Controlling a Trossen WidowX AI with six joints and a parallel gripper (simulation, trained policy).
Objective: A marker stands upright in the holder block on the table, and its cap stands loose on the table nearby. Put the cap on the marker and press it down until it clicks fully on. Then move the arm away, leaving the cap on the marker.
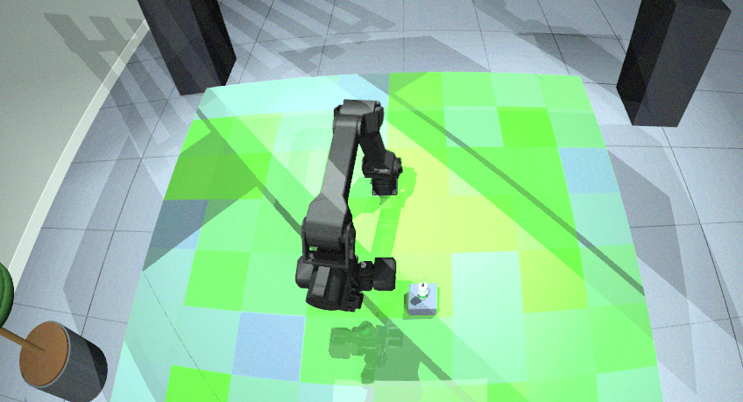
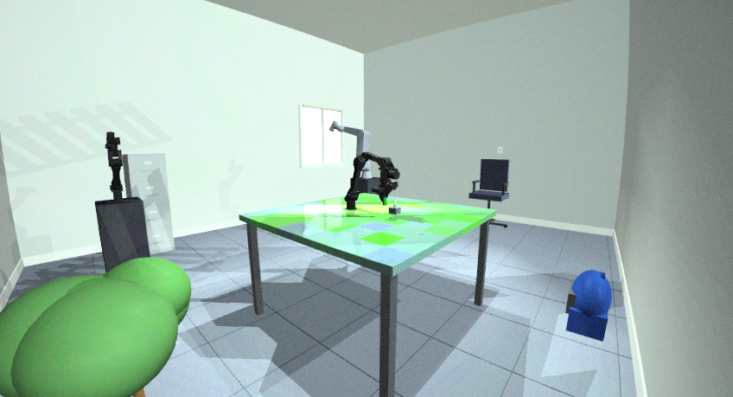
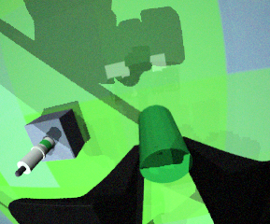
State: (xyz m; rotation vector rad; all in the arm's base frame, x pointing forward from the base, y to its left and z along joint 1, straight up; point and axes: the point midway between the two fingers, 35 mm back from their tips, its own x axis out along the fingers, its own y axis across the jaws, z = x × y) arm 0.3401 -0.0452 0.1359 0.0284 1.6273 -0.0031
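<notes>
The grey holder block lies 140 mm to the left of my gripper tip, 80 mm below it and 10 mm behind it. The rest, counted from my gripper tip: green cap 10 mm ahead.
</notes>
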